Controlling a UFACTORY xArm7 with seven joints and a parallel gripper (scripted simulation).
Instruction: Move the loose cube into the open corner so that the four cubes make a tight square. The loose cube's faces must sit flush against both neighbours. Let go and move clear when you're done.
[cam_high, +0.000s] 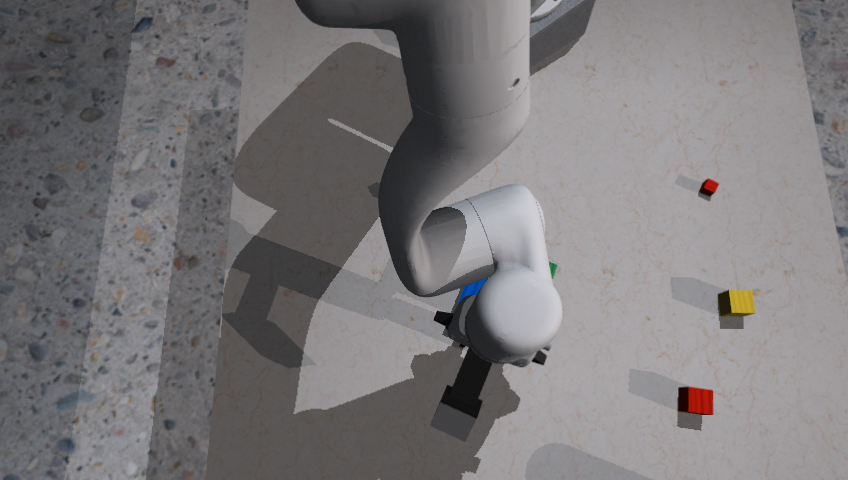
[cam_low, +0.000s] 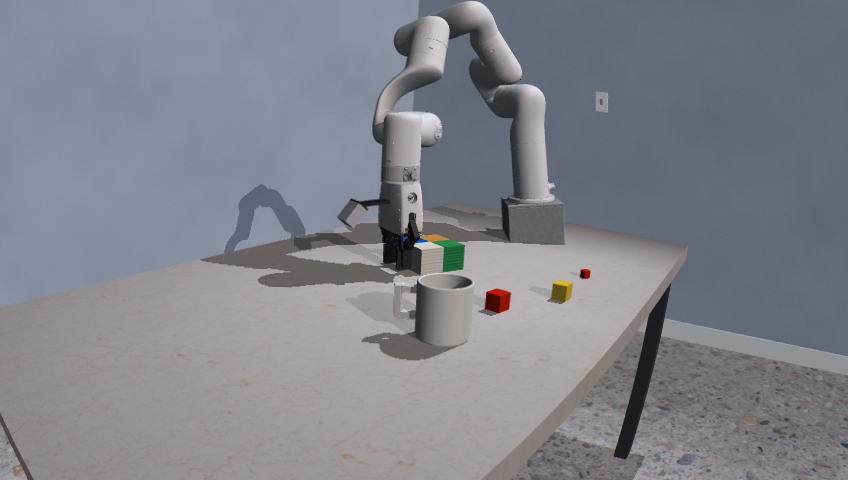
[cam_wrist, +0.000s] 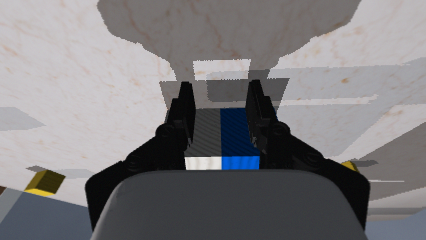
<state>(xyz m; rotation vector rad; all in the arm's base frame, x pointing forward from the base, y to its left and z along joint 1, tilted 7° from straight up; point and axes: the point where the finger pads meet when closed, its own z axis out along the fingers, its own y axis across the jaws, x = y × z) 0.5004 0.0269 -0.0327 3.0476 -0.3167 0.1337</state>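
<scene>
My gripper is now 40 mm past the white cube and 40 mm to the right of it. Round my hand: small yellow cube: 180 mm behind, 150 mm to the right, 20 mm below; then red cube: 20 mm ahead, 280 mm to the left, 10 mm below.
</scene>
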